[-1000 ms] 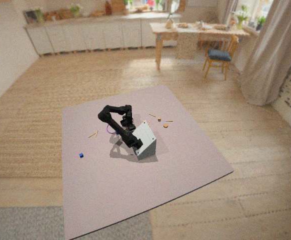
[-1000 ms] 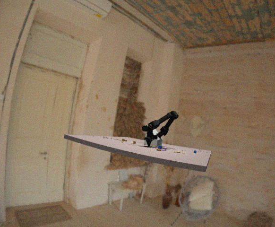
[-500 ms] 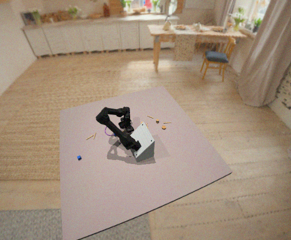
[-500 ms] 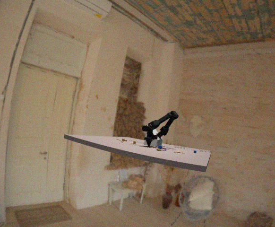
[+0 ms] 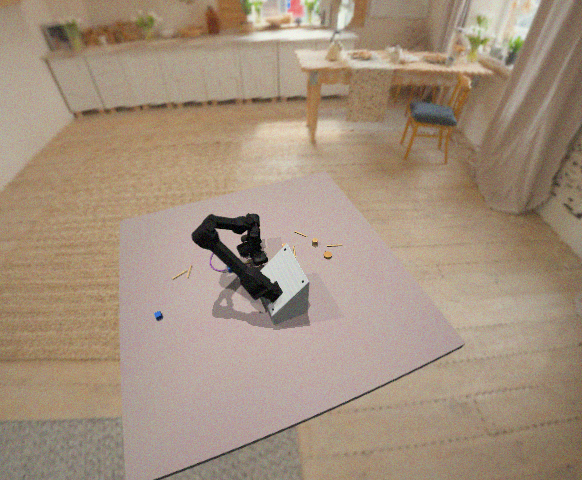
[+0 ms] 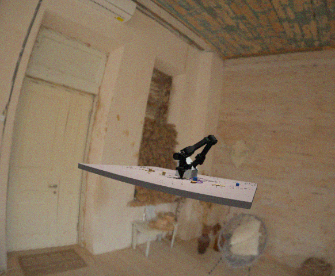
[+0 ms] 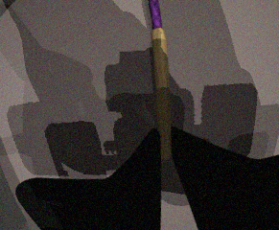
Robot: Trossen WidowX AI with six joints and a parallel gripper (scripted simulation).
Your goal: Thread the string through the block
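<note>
Now: the thin wooden stick 40 mm to the left of my gripper tip and 10 mm above it. Round my gripper tip: round wooden button: 170 mm ahead, 150 mm to the left, 10 mm above; then blue cube: 120 mm to the left, 10 mm behind, 10 mm above.
</note>
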